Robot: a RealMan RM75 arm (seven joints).
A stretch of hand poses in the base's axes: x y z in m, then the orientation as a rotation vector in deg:
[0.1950, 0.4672, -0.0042, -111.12, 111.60, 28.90]
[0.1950, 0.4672, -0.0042, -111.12, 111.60, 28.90]
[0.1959, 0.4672, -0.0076, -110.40, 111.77, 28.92]
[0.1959, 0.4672, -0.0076, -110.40, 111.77, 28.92]
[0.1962, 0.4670, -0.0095, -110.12, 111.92, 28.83]
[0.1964, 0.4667, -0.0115, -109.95, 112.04, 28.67]
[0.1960, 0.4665, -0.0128, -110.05, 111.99, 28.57]
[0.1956, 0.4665, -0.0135, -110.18, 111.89, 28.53]
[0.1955, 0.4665, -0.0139, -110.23, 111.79, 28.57]
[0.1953, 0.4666, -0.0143, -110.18, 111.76, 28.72]
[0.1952, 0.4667, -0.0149, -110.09, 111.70, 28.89]
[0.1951, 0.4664, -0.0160, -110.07, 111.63, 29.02]
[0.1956, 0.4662, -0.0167, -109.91, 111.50, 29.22]
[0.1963, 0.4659, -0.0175, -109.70, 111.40, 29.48]
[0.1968, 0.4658, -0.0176, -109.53, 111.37, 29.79]
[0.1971, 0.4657, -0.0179, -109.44, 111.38, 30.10]
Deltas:
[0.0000, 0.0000, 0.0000, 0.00, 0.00, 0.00]
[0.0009, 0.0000, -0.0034, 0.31, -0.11, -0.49]
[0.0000, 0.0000, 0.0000, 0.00, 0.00, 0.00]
[0.0003, -0.0002, -0.0019, 0.04, -0.05, -0.24]
[0.0002, -0.0003, -0.0020, -0.03, -0.08, -0.17]
[-0.0004, -0.0002, -0.0013, -0.06, -0.06, 0.06]
[-0.0004, 0.0000, -0.0007, -0.03, -0.04, 0.11]
[-0.0001, 0.0000, -0.0004, 0.04, -0.02, 0.07]
[-0.0002, 0.0001, -0.0004, 0.10, 0.06, 0.00]
[-0.0001, 0.0001, -0.0006, 0.15, 0.04, -0.01]
[-0.0001, -0.0003, -0.0011, 0.10, 0.03, 0.03]
[0.0005, -0.0002, -0.0007, 0.23, 0.00, -0.02]
[0.0007, -0.0003, -0.0008, 0.27, 0.04, -0.05]
[0.0005, -0.0001, -0.0001, 0.23, 0.12, -0.04]
[0.0003, -0.0001, -0.0003, 0.16, 0.16, -0.01]

